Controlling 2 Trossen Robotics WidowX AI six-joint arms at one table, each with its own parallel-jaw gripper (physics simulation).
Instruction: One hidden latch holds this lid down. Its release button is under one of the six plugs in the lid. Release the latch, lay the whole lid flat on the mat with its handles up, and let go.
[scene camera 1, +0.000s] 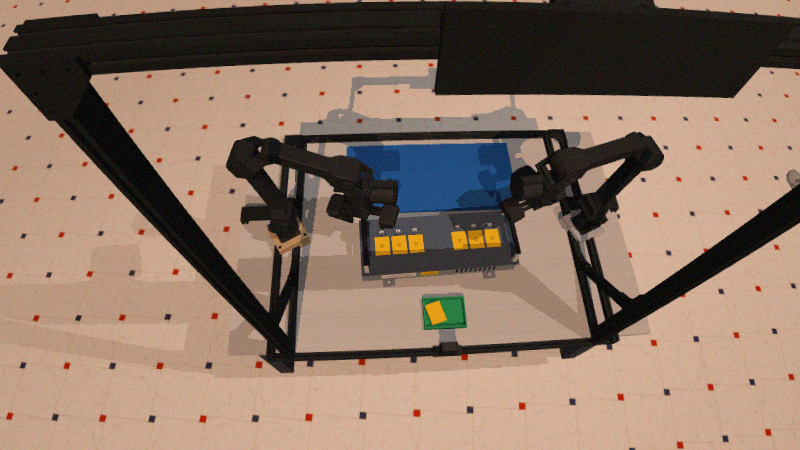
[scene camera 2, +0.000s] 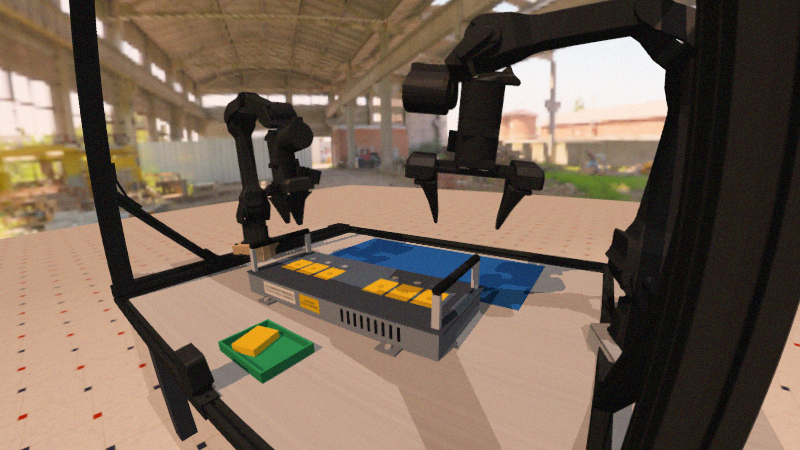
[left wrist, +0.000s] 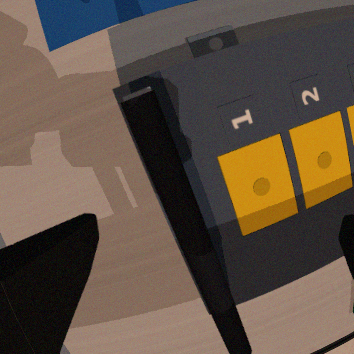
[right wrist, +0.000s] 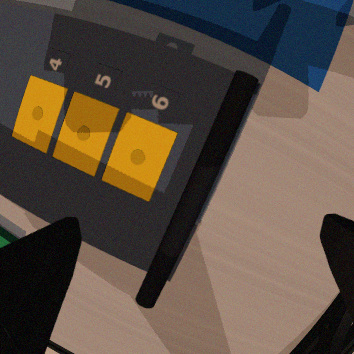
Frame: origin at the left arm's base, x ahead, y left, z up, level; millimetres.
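Seen in the pictures: left gripper, between the fingertips: (scene camera 1: 368, 224) (scene camera 2: 293, 224) (left wrist: 225, 229); right gripper, between the fingertips: (scene camera 2: 466, 225) (right wrist: 203, 229); left arm's base, origin of its link: (scene camera 1: 286, 230) (scene camera 2: 256, 241); right arm's base, origin of its link: (scene camera 1: 583, 223).
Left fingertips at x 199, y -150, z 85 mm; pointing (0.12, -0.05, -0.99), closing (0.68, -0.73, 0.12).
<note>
Pixels of each thing's top centre, then the offset from my left fingertips to it. "spot": a spot on its surface instead. Level surfaces: height alone.
- dark grey lid, a spot on its surface: (scene camera 2: 351, 281) (scene camera 1: 439, 244) spot: 84 mm down, 166 mm ahead, 126 mm right
- lid's left handle, a spot on its surface: (left wrist: 170, 175) spot: 22 mm down, 2 mm back, 21 mm left
- lid's right handle, a spot on its surface: (right wrist: 200, 185) spot: 21 mm down, 367 mm ahead, 201 mm right
- blue mat, height of its surface: 131 mm down
- green tray, centre of its top: (scene camera 2: 264, 342) (scene camera 1: 444, 312) 115 mm down, 73 mm ahead, 298 mm right
- loose yellow block, centre of its top: (scene camera 2: 255, 337) (scene camera 1: 435, 312) 116 mm down, 51 mm ahead, 286 mm right
The dark grey lid (scene camera 1: 439, 249) (scene camera 2: 351, 281) lies flat on its grey housing, with yellow plugs in both groups. Labels 1 and 2 show in the left wrist view, and 4, 5 and 6 in the right wrist view. My left gripper (scene camera 2: 294, 222) (left wrist: 225, 229) is open and empty above the lid's left handle (scene camera 1: 365, 246) (left wrist: 170, 175), which shows between its fingers. My right gripper (scene camera 2: 467, 225) (right wrist: 203, 229) is open and empty, high above the lid's right handle (scene camera 2: 455, 274) (right wrist: 200, 185). The blue mat (scene camera 1: 427, 173) (scene camera 2: 391, 254) lies behind the housing. Latch and button are hidden.
A green tray (scene camera 1: 455, 313) (scene camera 2: 279, 358) holding a loose yellow block (scene camera 1: 435, 312) (scene camera 2: 255, 340) stands in front of the housing. Small tabs stick out at the housing's base. A black frame surrounds the table, with posts and an overhead beam.
</note>
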